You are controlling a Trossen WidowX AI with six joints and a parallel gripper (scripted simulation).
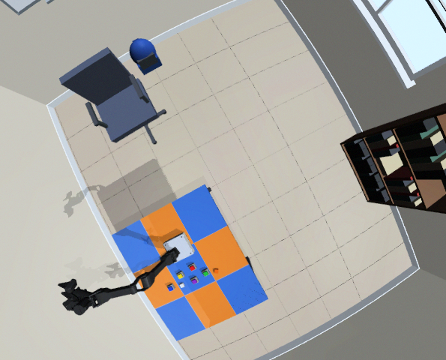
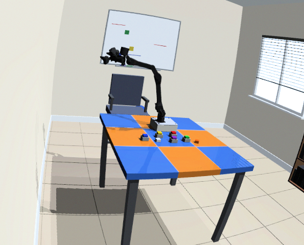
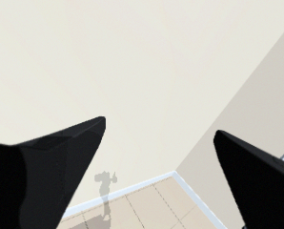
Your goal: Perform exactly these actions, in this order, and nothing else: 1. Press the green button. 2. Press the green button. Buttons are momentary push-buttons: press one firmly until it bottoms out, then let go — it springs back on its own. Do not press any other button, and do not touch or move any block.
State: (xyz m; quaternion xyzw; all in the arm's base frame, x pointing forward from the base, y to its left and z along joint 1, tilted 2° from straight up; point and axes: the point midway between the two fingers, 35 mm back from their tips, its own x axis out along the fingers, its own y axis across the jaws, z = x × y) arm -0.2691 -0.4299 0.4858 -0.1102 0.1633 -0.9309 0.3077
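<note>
Now: gripper tip 580 mm short of the green button, 540 mm to the right of it and 510 mm above it. Round my gripper tip: blue button (520 mm ahead, 510 mm below, 220 mm to the left); then white block (550 mm ahead, 530 mm below, 310 mm to the left); then yellow button (510 mm below, 480 mm ahead, 360 mm to the left).
</note>
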